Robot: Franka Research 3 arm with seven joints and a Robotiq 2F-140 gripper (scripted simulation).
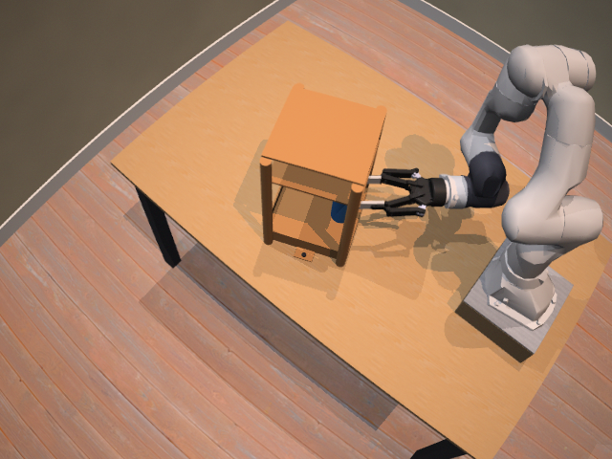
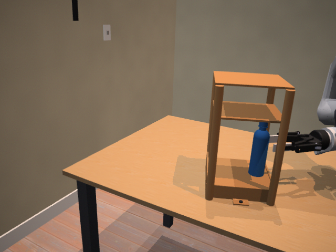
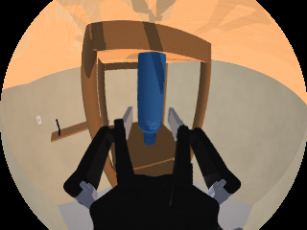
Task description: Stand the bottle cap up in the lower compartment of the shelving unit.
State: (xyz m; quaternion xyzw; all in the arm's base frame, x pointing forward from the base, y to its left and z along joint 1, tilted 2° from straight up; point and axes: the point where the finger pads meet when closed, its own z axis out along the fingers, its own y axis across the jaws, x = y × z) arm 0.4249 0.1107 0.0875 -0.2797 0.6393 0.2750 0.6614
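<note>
Right now my hand is 100 mm short of the shelving unit, 70 mm to the right of it and 30 mm below it.
</note>
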